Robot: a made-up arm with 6 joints.
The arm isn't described. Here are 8 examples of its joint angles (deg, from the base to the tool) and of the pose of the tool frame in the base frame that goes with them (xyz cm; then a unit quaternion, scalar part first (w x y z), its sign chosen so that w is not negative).
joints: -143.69 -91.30 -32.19 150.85 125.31 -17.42
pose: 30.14 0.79 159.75 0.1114 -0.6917 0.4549 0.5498
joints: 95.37 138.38 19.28 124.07 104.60 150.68
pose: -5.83 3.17 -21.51 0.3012 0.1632 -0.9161 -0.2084
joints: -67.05 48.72 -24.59 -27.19 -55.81 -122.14
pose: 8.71 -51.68 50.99 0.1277 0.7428 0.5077 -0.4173
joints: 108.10 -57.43 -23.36 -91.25 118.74 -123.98
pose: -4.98 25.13 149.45 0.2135 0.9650 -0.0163 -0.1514
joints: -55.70 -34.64 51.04 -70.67 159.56 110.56
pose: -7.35 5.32 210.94 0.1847 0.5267 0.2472 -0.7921
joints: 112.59 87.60 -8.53 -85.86 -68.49 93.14
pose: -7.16 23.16 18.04 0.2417 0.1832 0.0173 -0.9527
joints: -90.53 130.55 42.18 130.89 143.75 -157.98
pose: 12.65 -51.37 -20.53 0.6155 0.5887 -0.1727 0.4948
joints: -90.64 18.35 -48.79 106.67 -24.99 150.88
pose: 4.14 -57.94 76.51 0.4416 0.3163 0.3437 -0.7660
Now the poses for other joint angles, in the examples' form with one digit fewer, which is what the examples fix.
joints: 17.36 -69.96 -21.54 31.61 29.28 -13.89
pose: 0.5 -18.0 173.3 0.481 -0.598 -0.544 -0.339
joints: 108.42 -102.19 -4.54 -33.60 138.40 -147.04
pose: 33.9 -49.4 158.6 0.562 -0.655 0.443 0.241
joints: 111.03 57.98 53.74 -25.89 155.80 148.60
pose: -27.1 115.3 106.2 0.543 -0.669 0.183 -0.474
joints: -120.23 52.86 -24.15 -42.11 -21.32 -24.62
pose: -30.8 -32.6 45.0 0.550 0.563 0.395 -0.474
